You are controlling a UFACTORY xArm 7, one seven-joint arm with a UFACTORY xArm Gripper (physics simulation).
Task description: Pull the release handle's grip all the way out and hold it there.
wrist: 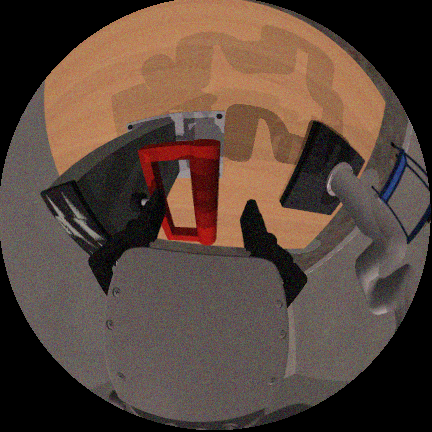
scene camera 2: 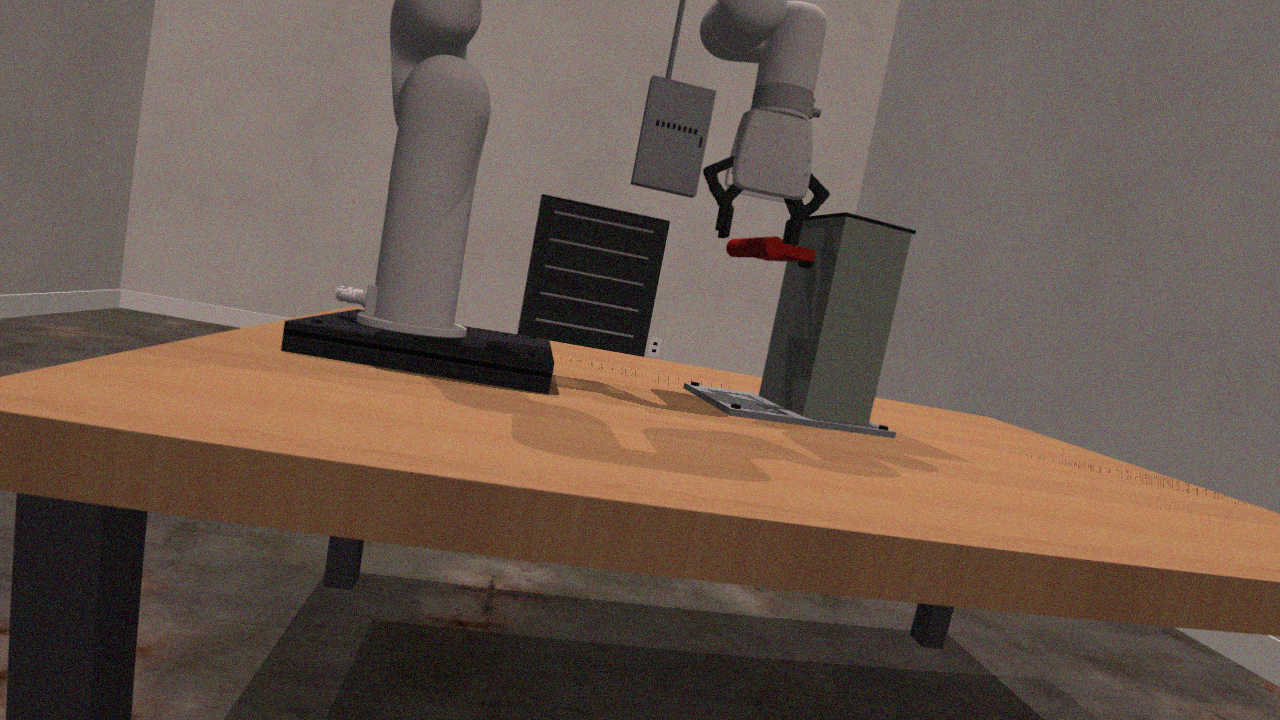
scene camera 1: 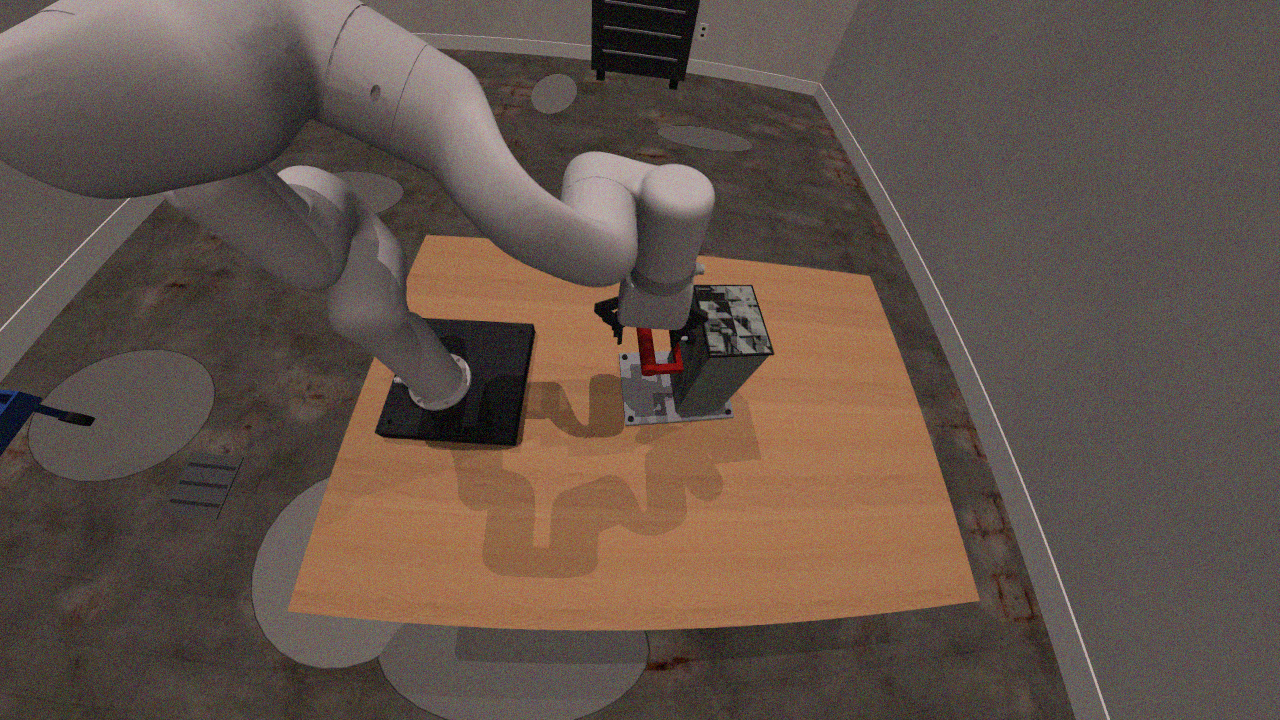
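The red release handle is a rectangular frame whose thick outer grip bar (scene camera 1: 646, 351) (scene camera 2: 756, 248) (wrist: 206, 170) stands off the side of a tall grey-green housing (scene camera 1: 721, 383) (scene camera 2: 852, 326) (wrist: 117, 165). A small pale pin (wrist: 144, 202) shows at the housing side of the handle. My gripper (scene camera 1: 651, 340) (scene camera 2: 758, 237) (wrist: 203, 204) is open, pointing down above the handle. In the wrist view one finger overlaps the handle's housing-side bar, and the other is apart from the grip bar on its outer side. Whether the fingertips reach below the bar's top is hard to tell.
The housing stands on a light metal plate (scene camera 1: 633, 394) (wrist: 150, 121) on the wooden table (scene camera 1: 805, 537) (scene camera 2: 447, 447) (wrist: 125, 75). The arm's black base (scene camera 1: 496, 385) (scene camera 2: 501, 362) (wrist: 305, 185) is on the side away from the housing. A black drawer cabinet (scene camera 1: 642, 40) (scene camera 2: 586, 286) stands behind.
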